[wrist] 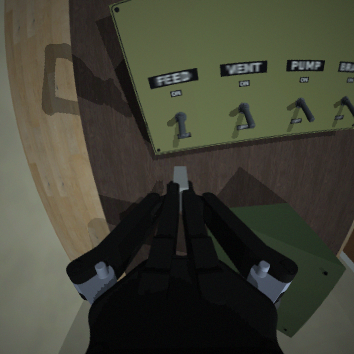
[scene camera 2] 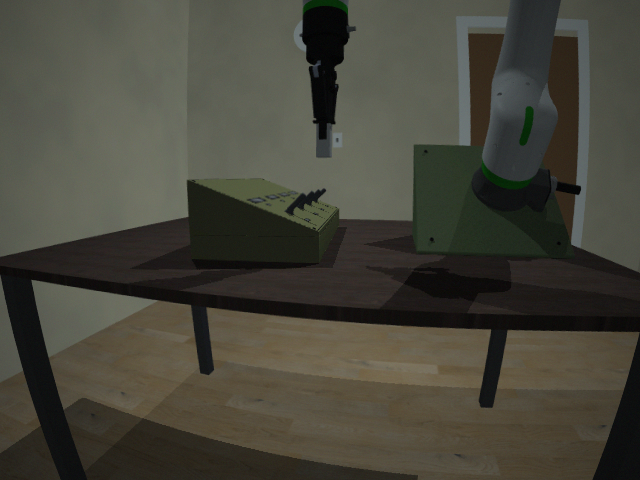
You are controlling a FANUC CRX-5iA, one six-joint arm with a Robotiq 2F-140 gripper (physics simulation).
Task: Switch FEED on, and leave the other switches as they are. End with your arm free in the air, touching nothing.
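Seen in the pictures: gripper, between the fingertips: [wrist: 179,175] [scene camera 2: 323,157]; arm's base, origin of its link: [scene camera 2: 501,188].
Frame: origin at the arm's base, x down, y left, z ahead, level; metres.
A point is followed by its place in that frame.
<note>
The olive switch panel [scene camera 2: 258,237] {x 0.093, y 0.335, z 0.468 m} [wrist: 210,30] {x 0.005, y 0.218, z 0.580 m} has a sloped face with a row of dark levers. In the wrist view the FEED lever [wrist: 181,126] {x 0.025, y 0.252, z 0.426 m} is at the left, tilted toward its lower OFF label, away from ON. The VENT lever [wrist: 247,115] {x 0.028, y 0.139, z 0.455 m}, the PUMP lever [wrist: 306,110] {x 0.028, y 0.023, z 0.482 m} and the partly cut-off fourth lever [wrist: 347,106] {x 0.038, y -0.090, z 0.512 m} also lean to the lower side. My gripper [scene camera 2: 324,147] {x -0.056, y 0.249, z 0.368 m} [wrist: 179,175] {x -0.056, y 0.249, z 0.368 m} is shut and empty, pointing down. It hangs in the air above the panel's lower edge, apart from the levers, and in the wrist view its tips show below the FEED lever.
A green box [scene camera 2: 449,206] {x 0.046, y 0.065, z 0.127 m} [wrist: 300,250] {x -0.044, y -0.014, z 0.215 m} with slanted sides stands on the dark table [scene camera 2: 310,289] {x 0.141, y 0.451, z 0.315 m} [wrist: 135,170] {x 0.141, y 0.371, z 0.292 m}, to the right in the scene view. A grey-white robot arm part [scene camera 2: 516,118] {x -0.134, y 0.202, z 0.005 m} with a dark lower end is in front of that box in the scene view.
</note>
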